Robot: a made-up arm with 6 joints. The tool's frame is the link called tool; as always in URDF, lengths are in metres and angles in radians. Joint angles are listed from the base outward. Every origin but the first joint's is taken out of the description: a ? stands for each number. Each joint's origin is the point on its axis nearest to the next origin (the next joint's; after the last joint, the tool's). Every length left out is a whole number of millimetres.
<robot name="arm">
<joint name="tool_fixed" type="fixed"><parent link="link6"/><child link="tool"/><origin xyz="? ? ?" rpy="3.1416 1.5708 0"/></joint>
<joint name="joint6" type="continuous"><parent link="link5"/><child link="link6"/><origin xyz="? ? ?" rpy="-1.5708 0 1.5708"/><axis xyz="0 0 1"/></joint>
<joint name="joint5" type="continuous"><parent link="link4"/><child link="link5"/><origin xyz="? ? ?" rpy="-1.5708 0 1.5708"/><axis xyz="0 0 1"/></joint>
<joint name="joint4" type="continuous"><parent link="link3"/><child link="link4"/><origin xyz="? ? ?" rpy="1.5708 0 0"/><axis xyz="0 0 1"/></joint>
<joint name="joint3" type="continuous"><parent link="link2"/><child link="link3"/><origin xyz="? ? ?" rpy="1.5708 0 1.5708"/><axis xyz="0 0 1"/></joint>
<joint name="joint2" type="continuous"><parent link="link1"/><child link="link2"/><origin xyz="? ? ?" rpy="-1.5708 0 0"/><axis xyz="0 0 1"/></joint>
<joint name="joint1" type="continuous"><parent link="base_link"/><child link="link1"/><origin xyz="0 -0.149 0.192" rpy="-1.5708 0 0"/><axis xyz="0 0 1"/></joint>
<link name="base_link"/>
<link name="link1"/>
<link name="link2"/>
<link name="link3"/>
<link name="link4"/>
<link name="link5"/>
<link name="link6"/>
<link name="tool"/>
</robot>
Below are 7 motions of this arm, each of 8 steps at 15 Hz.
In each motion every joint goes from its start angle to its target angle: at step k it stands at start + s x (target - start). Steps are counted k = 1, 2, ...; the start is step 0. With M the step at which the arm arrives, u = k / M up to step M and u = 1 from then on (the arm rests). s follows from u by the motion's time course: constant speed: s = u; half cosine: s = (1 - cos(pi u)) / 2; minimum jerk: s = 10 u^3 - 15 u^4 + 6 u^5.
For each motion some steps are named. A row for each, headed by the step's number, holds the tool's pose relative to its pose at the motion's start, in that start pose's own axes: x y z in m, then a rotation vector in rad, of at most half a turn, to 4 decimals.
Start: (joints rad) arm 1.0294 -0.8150 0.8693 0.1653 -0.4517 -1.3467
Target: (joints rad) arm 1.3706 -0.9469 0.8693 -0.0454 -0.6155 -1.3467
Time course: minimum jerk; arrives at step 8
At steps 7, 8:
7: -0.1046 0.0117 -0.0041 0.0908 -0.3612 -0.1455
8: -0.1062 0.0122 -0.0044 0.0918 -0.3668 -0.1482

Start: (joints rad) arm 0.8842 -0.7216 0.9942 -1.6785 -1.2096 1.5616
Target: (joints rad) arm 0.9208 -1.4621 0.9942 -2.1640 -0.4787 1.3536
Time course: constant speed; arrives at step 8
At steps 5, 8:
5: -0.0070 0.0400 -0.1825 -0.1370 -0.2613 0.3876
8: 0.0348 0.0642 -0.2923 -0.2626 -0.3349 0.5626

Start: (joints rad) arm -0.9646 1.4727 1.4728 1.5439 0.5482 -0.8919
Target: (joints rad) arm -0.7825 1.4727 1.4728 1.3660 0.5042 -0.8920
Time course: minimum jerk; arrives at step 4
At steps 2, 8:
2: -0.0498 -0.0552 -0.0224 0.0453 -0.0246 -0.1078
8: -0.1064 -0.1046 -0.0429 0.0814 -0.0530 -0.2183

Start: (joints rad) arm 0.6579 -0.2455 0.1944 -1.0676 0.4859 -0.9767
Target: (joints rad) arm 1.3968 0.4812 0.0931 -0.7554 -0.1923 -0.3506
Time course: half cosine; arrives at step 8
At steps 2, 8:
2: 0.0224 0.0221 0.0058 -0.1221 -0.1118 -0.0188
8: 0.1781 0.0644 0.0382 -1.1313 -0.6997 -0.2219

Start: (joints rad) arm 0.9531 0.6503 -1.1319 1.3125 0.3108 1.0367
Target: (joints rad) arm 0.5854 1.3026 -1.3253 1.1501 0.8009 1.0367
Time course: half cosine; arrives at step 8
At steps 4, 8:
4: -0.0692 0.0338 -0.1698 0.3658 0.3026 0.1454
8: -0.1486 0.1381 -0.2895 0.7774 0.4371 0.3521

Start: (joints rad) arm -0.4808 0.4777 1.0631 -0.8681 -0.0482 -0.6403
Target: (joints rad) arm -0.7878 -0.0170 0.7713 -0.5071 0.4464 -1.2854
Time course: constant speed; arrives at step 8
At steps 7, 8:
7: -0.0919 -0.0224 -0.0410 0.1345 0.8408 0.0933
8: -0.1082 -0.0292 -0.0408 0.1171 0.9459 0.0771

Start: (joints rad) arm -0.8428 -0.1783 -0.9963 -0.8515 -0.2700 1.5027
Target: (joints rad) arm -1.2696 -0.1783 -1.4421 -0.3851 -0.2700 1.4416
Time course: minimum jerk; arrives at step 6
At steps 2, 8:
2: 0.0131 -0.0286 -0.0128 -0.0239 -0.0406 -0.1068
8: 0.0256 -0.1239 -0.0662 -0.2453 -0.1831 -0.3981

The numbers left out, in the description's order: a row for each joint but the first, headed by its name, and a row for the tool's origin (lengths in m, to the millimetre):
tool: -0.093 0.045 0
joint6: 0.11 0.032 0
joint5: 0.086 0.073 0
joint4: 0.005 0.107 0
joint3: 0.145 -0.34 0
joint2: 0.08 -0.12 0

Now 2 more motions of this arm.
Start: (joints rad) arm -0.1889 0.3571 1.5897 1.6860 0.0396 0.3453
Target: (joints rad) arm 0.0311 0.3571 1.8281 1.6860 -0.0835 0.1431
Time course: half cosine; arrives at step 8
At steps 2, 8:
2: -0.0148 -0.0117 0.0006 0.0267 -0.0293 -0.0421
8: -0.1124 -0.0690 0.0083 0.1489 -0.2216 -0.2653

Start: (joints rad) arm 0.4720 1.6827 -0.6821 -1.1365 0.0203 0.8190
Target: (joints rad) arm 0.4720 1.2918 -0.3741 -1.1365 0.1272 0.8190
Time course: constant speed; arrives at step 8
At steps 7, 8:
7: -0.0747 0.0048 -0.0383 0.2544 -0.0503 0.4019
8: -0.0862 0.0056 -0.0443 0.2821 -0.0608 0.4643

